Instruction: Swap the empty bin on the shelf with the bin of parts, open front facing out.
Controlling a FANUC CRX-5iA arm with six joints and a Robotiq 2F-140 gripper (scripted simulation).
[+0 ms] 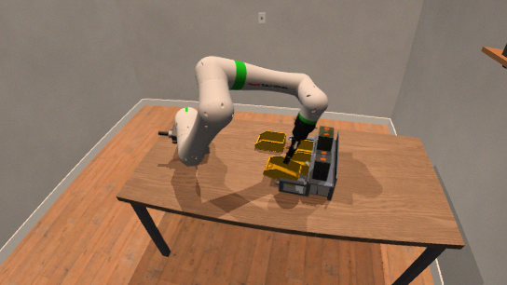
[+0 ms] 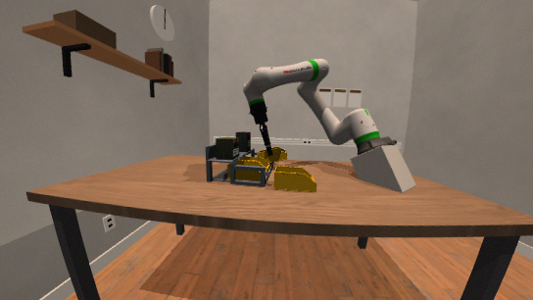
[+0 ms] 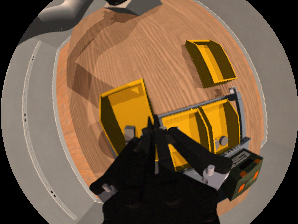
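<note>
Right now my hand is 12 cm short of the shelf, 3 cm to the right of it and 6 cm above it.
</note>
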